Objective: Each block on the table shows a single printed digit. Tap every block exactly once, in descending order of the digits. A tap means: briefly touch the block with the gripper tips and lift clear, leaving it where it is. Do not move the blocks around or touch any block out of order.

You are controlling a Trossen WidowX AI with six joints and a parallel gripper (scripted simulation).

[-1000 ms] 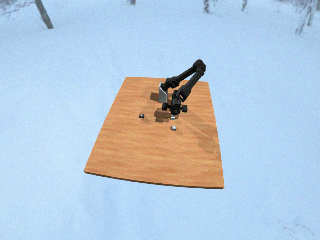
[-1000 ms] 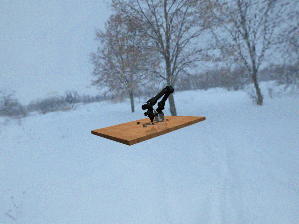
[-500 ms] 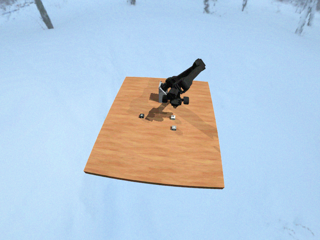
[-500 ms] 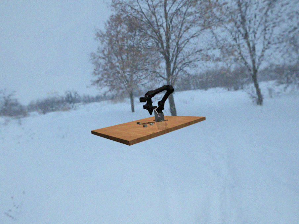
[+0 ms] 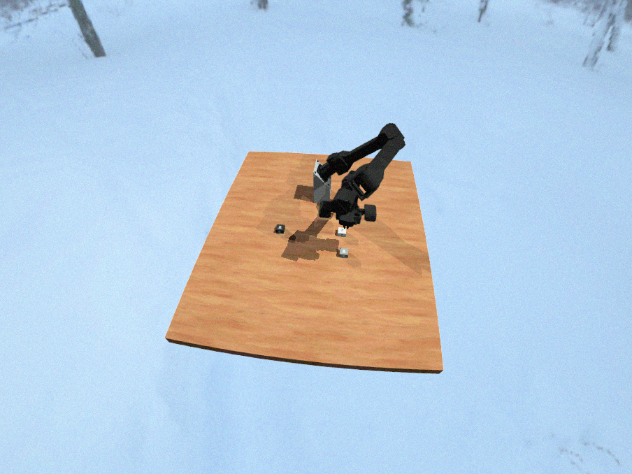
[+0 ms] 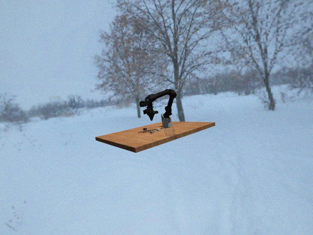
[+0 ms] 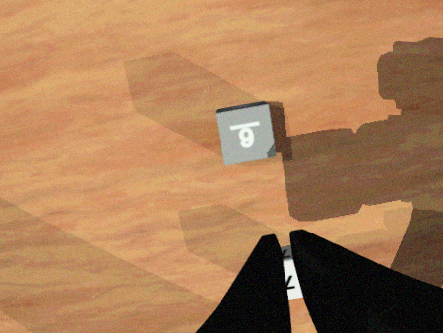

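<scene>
Right now the grey block is 1 cm ahead of my gripper tip and 12 cm below it. The rest, counted from my gripper tip: white block 9 cm behind, 2 cm to the right, 12 cm below; black block 6 cm behind, 27 cm to the right, 12 cm below.
</scene>
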